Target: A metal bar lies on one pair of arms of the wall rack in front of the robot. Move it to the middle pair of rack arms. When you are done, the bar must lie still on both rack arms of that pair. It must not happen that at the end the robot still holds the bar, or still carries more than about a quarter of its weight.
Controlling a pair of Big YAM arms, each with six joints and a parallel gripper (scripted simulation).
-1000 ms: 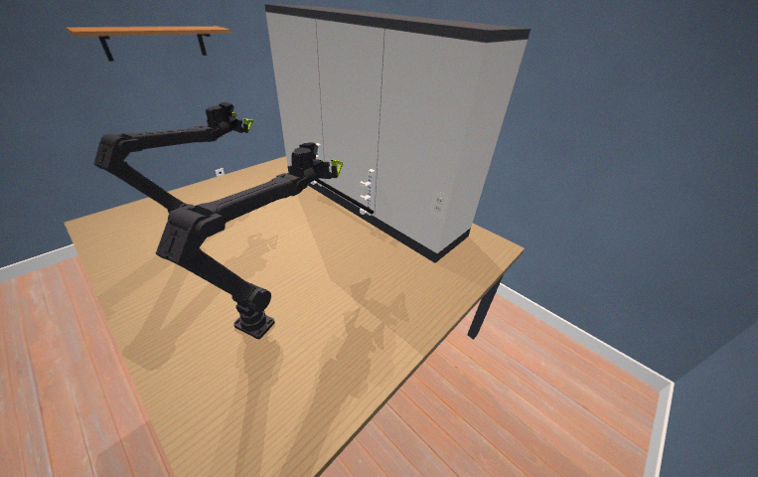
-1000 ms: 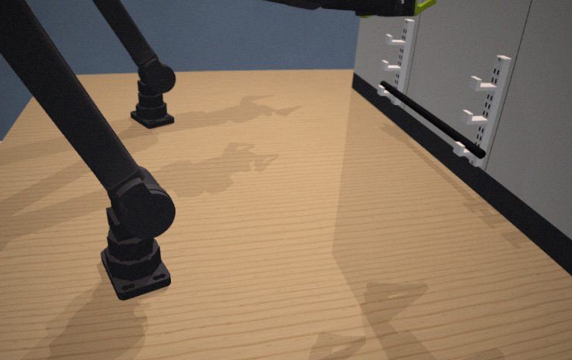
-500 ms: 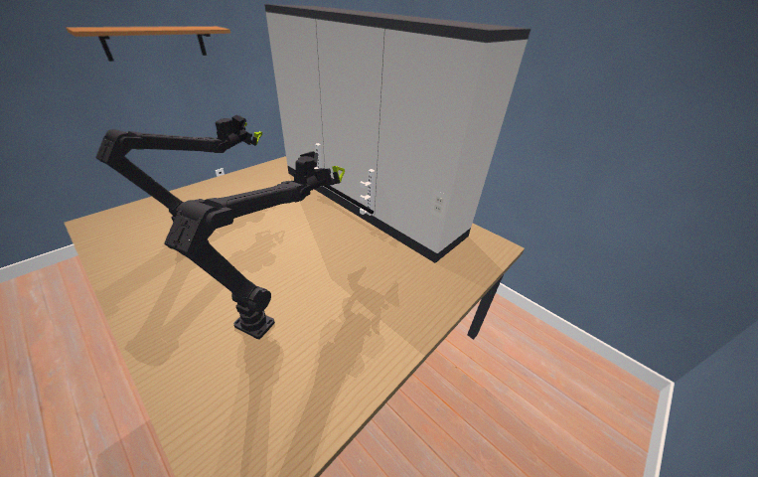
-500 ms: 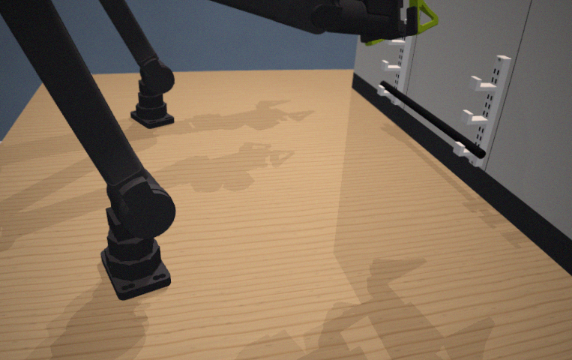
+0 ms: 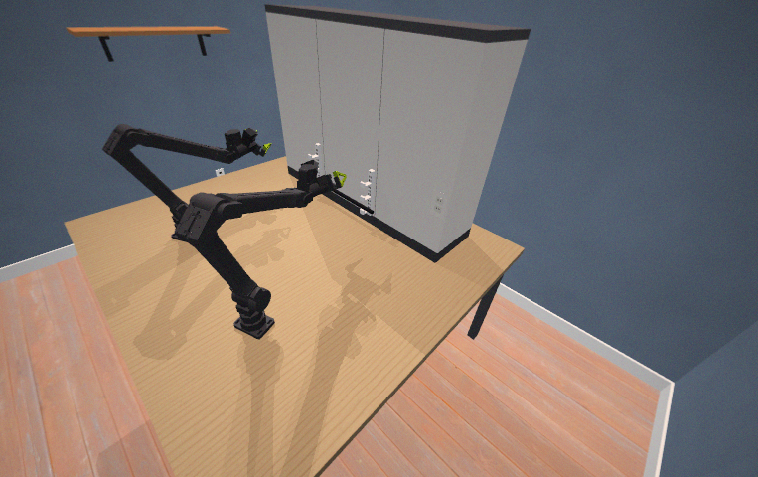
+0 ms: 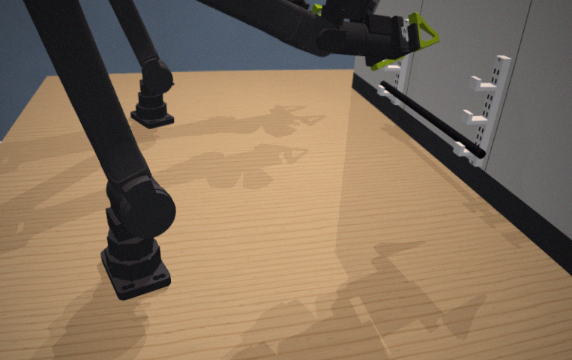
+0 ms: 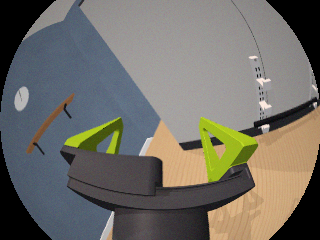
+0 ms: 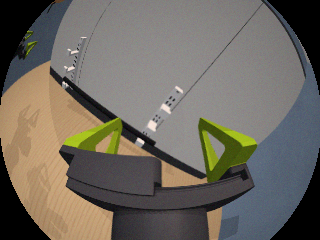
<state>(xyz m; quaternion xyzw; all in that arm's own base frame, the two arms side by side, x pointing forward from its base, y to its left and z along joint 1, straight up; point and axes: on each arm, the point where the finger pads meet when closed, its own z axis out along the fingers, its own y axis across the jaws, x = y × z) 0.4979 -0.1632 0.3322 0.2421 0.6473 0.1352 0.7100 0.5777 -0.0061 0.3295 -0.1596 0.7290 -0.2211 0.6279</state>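
Now: the metal bar 410 mm to the right of my left hand, 220 mm below it and 190 mm ahead of it. Also, from my left hand: black base strip 430 mm to the right, 300 mm below, 230 mm ahead; grey wall panel 420 mm to the right, 380 mm ahead, 120 mm above.
The metal bar lies 160 mm ahead of my right hand, 190 mm to the left of it and 210 mm below it. From my right hand the other things lie so: black base strip: 200 mm ahead, 170 mm to the left, 300 mm below; then grey wall panel: 350 mm ahead, 170 mm to the left, 120 mm above.
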